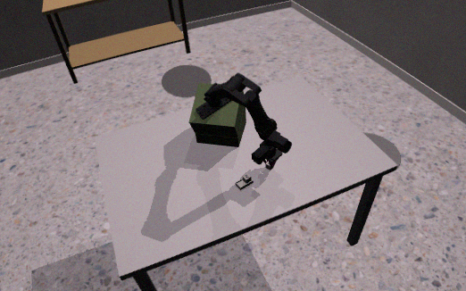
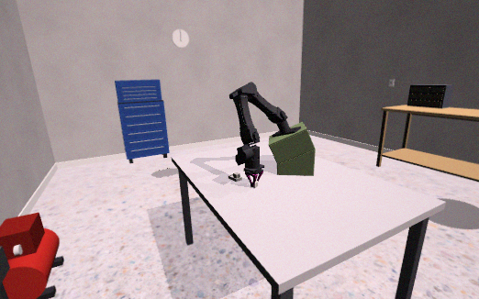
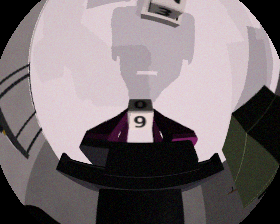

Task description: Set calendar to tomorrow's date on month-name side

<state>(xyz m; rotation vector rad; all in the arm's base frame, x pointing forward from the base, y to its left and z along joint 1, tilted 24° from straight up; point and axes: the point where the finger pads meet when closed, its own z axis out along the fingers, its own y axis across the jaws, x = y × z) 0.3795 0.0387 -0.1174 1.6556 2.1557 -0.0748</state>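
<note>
My hand is right at the white cube. From my hand the other things lie so: calendar tray: 160 mm to the right, 10 mm below.
</note>
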